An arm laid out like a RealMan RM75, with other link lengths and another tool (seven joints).
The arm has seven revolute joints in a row. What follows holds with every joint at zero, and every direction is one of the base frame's. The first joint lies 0.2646 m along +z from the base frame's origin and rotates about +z. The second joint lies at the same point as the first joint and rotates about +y. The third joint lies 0.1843 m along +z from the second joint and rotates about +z. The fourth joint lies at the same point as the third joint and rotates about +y. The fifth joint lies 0.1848 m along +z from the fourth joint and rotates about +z. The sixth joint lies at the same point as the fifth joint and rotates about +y. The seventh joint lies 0.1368 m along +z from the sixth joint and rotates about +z. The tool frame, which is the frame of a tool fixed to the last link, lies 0.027 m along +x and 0.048 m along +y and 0.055 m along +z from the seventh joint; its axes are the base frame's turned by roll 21.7, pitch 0 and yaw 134.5 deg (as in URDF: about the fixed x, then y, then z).
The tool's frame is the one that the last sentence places.
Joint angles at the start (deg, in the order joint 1, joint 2, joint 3, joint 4, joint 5, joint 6, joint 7): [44.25, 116.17, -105.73, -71.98, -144.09, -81.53, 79.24]
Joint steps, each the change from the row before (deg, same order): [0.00, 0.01, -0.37, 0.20, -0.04, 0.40, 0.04]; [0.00, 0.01, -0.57, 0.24, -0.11, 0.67, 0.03]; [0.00, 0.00, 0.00, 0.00, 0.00, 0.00, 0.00]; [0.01, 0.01, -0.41, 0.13, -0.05, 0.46, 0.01]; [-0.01, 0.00, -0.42, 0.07, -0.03, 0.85, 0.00]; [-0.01, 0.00, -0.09, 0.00, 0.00, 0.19, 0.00]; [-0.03, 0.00, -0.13, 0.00, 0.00, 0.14, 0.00]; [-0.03, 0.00, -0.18, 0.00, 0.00, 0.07, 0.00]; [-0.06, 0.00, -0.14, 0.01, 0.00, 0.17, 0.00]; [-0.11, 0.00, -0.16, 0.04, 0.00, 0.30, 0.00]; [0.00, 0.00, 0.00, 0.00, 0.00, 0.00, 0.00]
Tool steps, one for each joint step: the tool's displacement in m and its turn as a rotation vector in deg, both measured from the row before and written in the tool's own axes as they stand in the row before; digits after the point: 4 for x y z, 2 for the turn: [0.0000, 0.0005, 0.0010, 0.08, -0.14, -0.11]; [-0.0004, 0.0008, 0.0014, 0.10, -0.36, -0.20]; [0.0000, 0.0000, 0.0000, 0.00, 0.00, 0.00]; [-0.0003, 0.0008, 0.0008, 0.03, -0.27, -0.18]; [-0.0014, 0.0017, 0.0007, -0.22, -0.60, -0.08]; [-0.0003, 0.0004, 0.0001, -0.06, -0.14, -0.02]; [0.0000, 0.0003, 0.0002, -0.02, -0.08, -0.06]; [0.0003, 0.0002, 0.0003, 0.04, -0.02, -0.12]; [0.0001, 0.0002, 0.0004, -0.02, -0.07, -0.04]; [0.0000, 0.0003, 0.0007, -0.07, -0.10, 0.02]; [0.0000, 0.0000, 0.0000, 0.00, 0.00, 0.00]
